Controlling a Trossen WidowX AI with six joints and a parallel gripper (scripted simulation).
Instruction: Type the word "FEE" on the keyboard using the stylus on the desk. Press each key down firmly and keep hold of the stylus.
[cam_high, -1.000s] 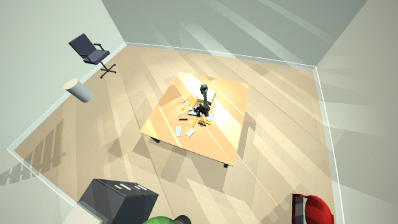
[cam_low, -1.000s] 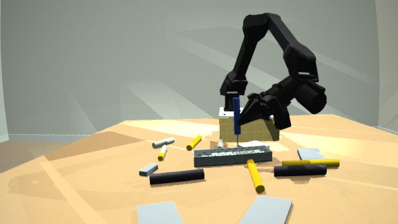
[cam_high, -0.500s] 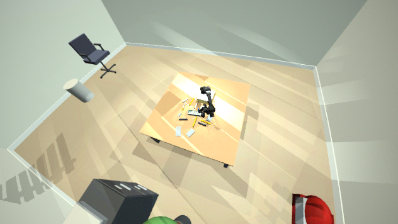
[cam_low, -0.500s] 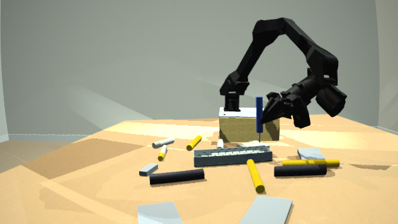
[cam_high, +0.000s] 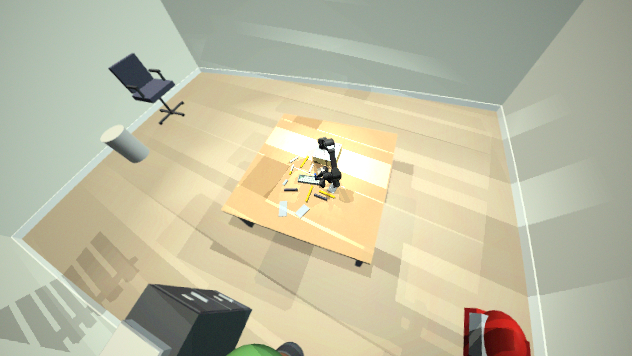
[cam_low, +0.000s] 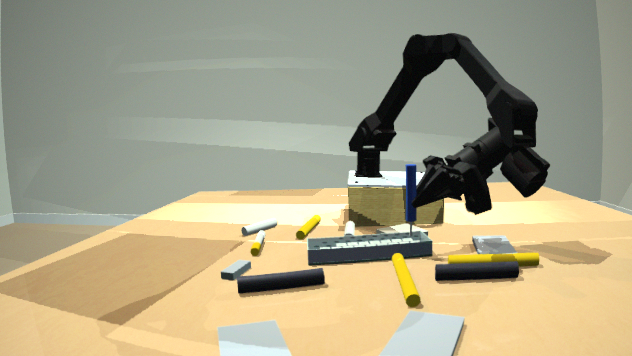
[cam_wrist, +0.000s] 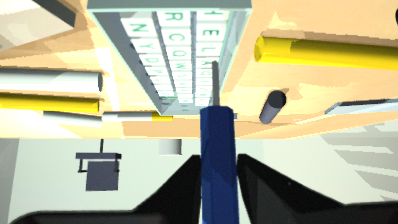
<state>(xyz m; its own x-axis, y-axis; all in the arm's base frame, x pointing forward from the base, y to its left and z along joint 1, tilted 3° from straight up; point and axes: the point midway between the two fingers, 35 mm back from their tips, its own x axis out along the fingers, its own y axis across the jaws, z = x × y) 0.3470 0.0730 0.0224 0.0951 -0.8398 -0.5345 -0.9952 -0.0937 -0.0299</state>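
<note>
My gripper tip is now 10 mm above the blue stylus. Round my gripper tip: yellow cylinder 120 mm ahead, 30 mm to the right, 80 mm below; then F key 10 mm ahead, 80 mm to the right, 80 mm below; then E key 80 mm below.
</note>
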